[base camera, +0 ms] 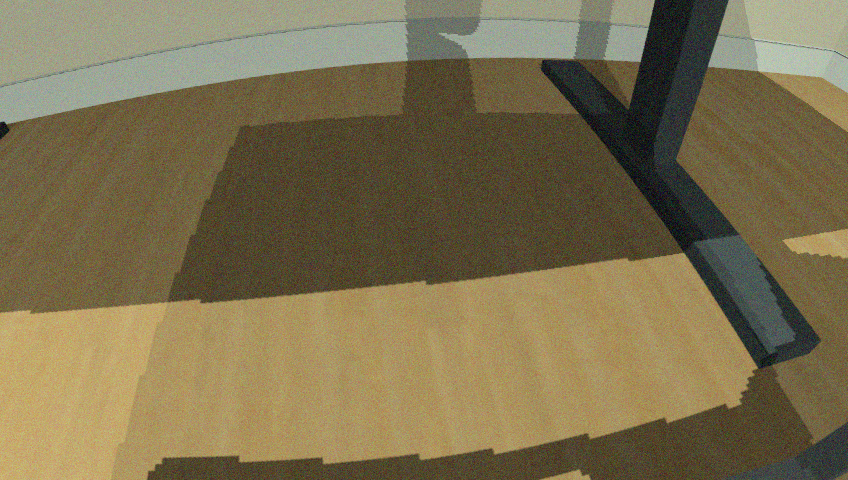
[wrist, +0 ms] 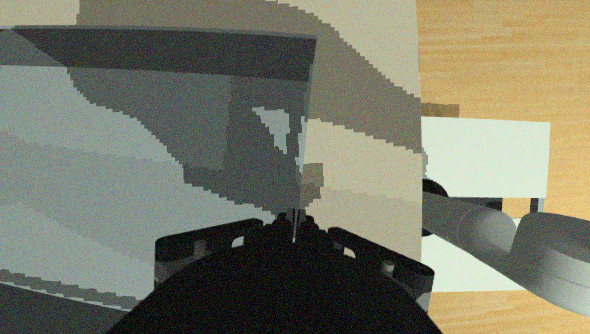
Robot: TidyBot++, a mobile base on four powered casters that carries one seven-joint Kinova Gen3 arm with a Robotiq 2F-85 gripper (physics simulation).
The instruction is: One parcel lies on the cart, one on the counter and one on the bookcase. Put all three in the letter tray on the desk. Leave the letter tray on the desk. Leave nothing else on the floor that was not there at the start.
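Frame: origin at the arm's base, x ahead, y down, z left, level; millimetres.
Seen in the pictures: gripper, fingertip midpoint: (wrist: 295,219); arm's base, link origin: (wrist: 422,208).
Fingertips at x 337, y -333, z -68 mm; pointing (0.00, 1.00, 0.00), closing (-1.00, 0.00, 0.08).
Note:
Offsets run from my fingertips to a thing's top centre. "spot": to the spot under its first point. Level surfaces: height alone.
The grey letter tray {dx +171, dy -56, dz -15 mm} (wrist: 175,54) fills the left half of the wrist view, on the beige desk top {dy +9 mm} (wrist: 370,175). Its far wall and right rim show; its left part runs out of the view. My gripper (wrist: 295,219) is shut on the tray's thin right wall, with a light line of rim between the fingertips. In the base camera view the desk's dark leg and foot {spot: dx +236, dy +694, dz -278 mm} (base camera: 648,160) stand at the right. No parcel shows in either view, and the gripper's black body hides part of the tray. The cart, the counter and the bookcase do not show.
The desk's edge runs down the right of the wrist view, with wooden floor {dy +729 mm} (wrist: 500,65) beyond it. White panels (wrist: 485,160) and my grey arm (wrist: 480,227) lie just past that edge. In the base camera view a wall with a pale skirting board (base camera: 297,53) closes the back.

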